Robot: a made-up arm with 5 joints. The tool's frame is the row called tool. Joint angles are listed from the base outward. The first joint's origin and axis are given. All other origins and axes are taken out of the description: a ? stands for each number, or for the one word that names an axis. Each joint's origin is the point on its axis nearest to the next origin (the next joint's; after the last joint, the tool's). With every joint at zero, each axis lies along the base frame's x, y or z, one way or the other. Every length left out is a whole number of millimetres.
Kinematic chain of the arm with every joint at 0, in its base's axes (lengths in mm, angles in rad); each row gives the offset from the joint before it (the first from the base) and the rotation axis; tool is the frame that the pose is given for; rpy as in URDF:
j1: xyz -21 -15 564 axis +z
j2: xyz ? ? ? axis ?
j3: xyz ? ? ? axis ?
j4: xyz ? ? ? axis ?
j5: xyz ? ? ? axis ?
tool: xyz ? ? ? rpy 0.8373 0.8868 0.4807
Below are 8 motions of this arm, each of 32 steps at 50 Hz.
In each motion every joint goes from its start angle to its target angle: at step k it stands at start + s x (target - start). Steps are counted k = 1, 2, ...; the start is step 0. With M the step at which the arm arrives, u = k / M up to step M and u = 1 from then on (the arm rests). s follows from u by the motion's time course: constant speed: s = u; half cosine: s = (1 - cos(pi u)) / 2; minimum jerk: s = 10 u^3 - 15 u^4 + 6 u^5.
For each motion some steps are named. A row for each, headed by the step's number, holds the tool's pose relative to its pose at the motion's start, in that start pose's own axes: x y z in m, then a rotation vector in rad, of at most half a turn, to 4 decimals.
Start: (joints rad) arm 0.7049 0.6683 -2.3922 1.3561 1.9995
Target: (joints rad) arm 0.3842 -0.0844 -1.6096 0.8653 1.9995
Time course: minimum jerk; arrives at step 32
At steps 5, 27, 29, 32:
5: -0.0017 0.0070 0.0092 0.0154 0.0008 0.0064
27: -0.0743 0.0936 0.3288 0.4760 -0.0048 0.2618
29: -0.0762 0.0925 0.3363 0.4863 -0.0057 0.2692
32: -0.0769 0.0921 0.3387 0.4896 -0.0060 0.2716

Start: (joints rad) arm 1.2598 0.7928 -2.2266 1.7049 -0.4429
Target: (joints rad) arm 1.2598 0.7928 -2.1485 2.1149 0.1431
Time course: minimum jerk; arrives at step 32
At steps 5, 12, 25, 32:
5: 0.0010 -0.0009 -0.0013 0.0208 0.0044 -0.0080
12: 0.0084 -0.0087 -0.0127 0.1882 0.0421 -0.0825
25: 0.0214 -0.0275 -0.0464 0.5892 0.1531 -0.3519
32: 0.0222 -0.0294 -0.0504 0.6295 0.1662 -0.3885

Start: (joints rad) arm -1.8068 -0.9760 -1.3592 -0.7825 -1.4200
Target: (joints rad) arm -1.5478 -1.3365 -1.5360 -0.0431 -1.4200
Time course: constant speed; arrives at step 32
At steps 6, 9, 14, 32:
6: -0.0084 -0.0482 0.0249 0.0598 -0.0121 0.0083
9: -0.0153 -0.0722 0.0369 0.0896 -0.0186 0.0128
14: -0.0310 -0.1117 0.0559 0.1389 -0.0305 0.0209
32: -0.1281 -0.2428 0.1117 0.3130 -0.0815 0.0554

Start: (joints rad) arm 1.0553 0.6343 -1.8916 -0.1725 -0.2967
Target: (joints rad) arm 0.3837 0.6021 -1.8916 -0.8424 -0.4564
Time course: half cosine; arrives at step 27
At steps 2, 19, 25, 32:
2: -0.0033 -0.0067 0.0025 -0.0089 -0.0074 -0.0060
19: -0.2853 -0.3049 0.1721 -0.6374 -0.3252 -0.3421
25: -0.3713 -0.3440 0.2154 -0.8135 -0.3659 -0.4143
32: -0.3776 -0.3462 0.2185 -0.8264 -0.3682 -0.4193

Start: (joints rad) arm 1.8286 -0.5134 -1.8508 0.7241 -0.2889
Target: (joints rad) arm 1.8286 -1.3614 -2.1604 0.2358 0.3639
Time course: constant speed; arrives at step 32
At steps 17, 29, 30, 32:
17: -0.3510 0.2205 0.2768 -0.0603 -0.9229 0.1469
29: -0.6816 0.3831 0.3016 -0.0660 -1.5199 0.4391
30: -0.7100 0.3956 0.2964 -0.0664 -1.5657 0.4711
32: -0.7663 0.4198 0.2827 -0.0676 -1.6549 0.5388

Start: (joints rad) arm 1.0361 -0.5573 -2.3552 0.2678 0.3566
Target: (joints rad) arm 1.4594 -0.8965 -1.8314 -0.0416 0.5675
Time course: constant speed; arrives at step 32
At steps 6, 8, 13, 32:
6: -0.0088 0.0019 0.0148 0.1068 -0.0499 -0.0084
8: -0.0123 0.0022 0.0198 0.1425 -0.0664 -0.0116
13: -0.0221 0.0020 0.0321 0.2318 -0.1076 -0.0205
32: -0.0745 -0.0091 0.0751 0.5728 -0.2620 -0.0647

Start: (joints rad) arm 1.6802 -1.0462 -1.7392 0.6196 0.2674
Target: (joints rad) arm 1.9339 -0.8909 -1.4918 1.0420 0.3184
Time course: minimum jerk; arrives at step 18
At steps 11, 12, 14, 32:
11: 0.0130 -0.1204 -0.1655 0.2465 0.4769 -0.2878
12: 0.0100 -0.1306 -0.1883 0.2729 0.5410 -0.3201
14: 0.0037 -0.1436 -0.2228 0.3101 0.6394 -0.3672
32: -0.0009 -0.1499 -0.2425 0.3300 0.6965 -0.3933

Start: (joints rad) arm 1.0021 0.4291 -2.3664 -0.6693 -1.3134
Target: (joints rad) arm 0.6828 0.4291 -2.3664 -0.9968 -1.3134
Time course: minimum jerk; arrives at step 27
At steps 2, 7, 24, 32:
2: -0.0005 -0.0004 -0.0005 -0.0014 0.0004 -0.0007
7: -0.0159 -0.0118 -0.0141 -0.0448 0.0134 -0.0225
24: -0.1488 -0.1069 -0.0945 -0.4104 0.0961 -0.1608
32: -0.1506 -0.1082 -0.0952 -0.4154 0.0969 -0.1622

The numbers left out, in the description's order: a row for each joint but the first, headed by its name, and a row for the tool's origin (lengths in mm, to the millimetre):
j2: xyz 28 6 0, axis +y
j3: xyz 83 0 378, axis +y
j4: xyz 82 0 -444, axis +y
j5: xyz 37 0 -94, axis -z
tool: xyz 24 14 0

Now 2 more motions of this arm.
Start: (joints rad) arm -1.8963 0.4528 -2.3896 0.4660 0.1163
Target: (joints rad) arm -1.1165 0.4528 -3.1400 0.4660 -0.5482
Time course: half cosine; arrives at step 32
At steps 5, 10, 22, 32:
5: 0.0061 0.0427 0.0037 -0.0168 -0.0040 0.0749
10: 0.0091 0.1585 0.0195 -0.0614 -0.0301 0.2750
22: -0.1093 0.4735 0.1323 -0.1845 -0.2798 0.8462
32: -0.1930 0.5448 0.1957 -0.2151 -0.4405 1.0071

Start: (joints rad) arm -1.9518 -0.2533 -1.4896 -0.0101 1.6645
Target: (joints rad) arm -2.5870 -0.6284 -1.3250 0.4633 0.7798
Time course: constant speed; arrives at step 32
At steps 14, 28, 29, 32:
14: 0.0116 0.1116 0.1025 -0.4817 -0.0599 0.1738
28: -0.0249 0.2084 0.1809 -0.9667 -0.1204 0.2245
29: -0.0290 0.2144 0.1854 -1.0007 -0.1244 0.2231
32: -0.0421 0.2315 0.1981 -1.1019 -0.1360 0.2150

